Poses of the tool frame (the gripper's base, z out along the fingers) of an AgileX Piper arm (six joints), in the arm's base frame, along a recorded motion.
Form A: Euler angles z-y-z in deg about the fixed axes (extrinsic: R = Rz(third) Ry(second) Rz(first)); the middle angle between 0 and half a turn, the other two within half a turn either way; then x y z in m.
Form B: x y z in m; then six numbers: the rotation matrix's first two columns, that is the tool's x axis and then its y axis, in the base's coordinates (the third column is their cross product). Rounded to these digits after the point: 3 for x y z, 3 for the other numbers.
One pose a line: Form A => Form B
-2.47 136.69 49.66 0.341 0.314 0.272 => 0.341 0.314 0.272 -0.438 -0.582 -0.685 -0.782 0.623 -0.030
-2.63 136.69 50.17 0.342 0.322 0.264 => 0.342 0.322 0.264 -0.430 -0.588 -0.685 -0.789 0.614 -0.031
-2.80 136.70 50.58 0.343 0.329 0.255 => 0.343 0.329 0.255 -0.424 -0.593 -0.685 -0.794 0.607 -0.034
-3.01 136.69 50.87 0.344 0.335 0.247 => 0.344 0.335 0.247 -0.418 -0.597 -0.685 -0.799 0.601 -0.036
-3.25 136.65 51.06 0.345 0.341 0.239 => 0.345 0.341 0.239 -0.412 -0.600 -0.685 -0.802 0.595 -0.039
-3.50 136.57 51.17 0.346 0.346 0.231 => 0.346 0.346 0.231 -0.407 -0.603 -0.686 -0.805 0.591 -0.042
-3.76 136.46 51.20 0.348 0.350 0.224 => 0.348 0.350 0.224 -0.402 -0.605 -0.687 -0.807 0.588 -0.045
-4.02 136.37 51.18 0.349 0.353 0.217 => 0.349 0.353 0.217 -0.398 -0.606 -0.688 -0.809 0.586 -0.048
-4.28 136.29 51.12 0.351 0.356 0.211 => 0.351 0.356 0.211 -0.394 -0.608 -0.689 -0.810 0.584 -0.052
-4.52 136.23 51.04 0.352 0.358 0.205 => 0.352 0.358 0.205 -0.391 -0.609 -0.690 -0.811 0.583 -0.055
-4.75 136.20 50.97 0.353 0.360 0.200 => 0.353 0.360 0.200 -0.389 -0.611 -0.690 -0.812 0.581 -0.057
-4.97 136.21 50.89 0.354 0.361 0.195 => 0.354 0.361 0.195 -0.386 -0.613 -0.689 -0.812 0.580 -0.060
